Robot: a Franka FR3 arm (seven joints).
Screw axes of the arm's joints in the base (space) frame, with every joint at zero. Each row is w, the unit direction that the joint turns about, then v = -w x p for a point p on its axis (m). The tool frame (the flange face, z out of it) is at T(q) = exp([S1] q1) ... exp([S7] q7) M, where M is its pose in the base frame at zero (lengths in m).
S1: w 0 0 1 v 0.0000 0.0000 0.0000
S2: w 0 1 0 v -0.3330 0.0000 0.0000
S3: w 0 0 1 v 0.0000 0.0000 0.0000
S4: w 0 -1 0 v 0.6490 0.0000 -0.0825
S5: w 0 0 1 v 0.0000 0.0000 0.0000
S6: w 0 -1 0 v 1.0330 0.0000 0.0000
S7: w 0 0 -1 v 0.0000 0.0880 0.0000
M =
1 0 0 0.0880
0 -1 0 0.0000
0 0 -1 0.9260
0 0 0 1
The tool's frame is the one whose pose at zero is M.
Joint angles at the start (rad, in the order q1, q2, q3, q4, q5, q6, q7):
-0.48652, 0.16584, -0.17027, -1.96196, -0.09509, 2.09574, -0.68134
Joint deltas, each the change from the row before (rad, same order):
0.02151, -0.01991, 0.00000, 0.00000, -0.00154, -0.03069, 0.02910
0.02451, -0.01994, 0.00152, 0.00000, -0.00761, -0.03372, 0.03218
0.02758, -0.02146, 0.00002, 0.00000, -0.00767, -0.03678, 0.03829
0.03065, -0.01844, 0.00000, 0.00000, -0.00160, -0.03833, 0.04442
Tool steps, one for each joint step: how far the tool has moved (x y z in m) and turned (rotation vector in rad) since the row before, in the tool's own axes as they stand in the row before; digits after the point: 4 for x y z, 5 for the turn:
0.0035, -0.0113, -0.0100, 0.00559, -0.00668, 0.00902
0.0040, -0.0134, -0.0099, 0.00229, -0.01225, 0.00489
0.0033, -0.0144, -0.0105, 0.00200, -0.01374, 0.00990
0.0038, -0.0163, -0.0088, 0.00734, -0.01499, 0.01538

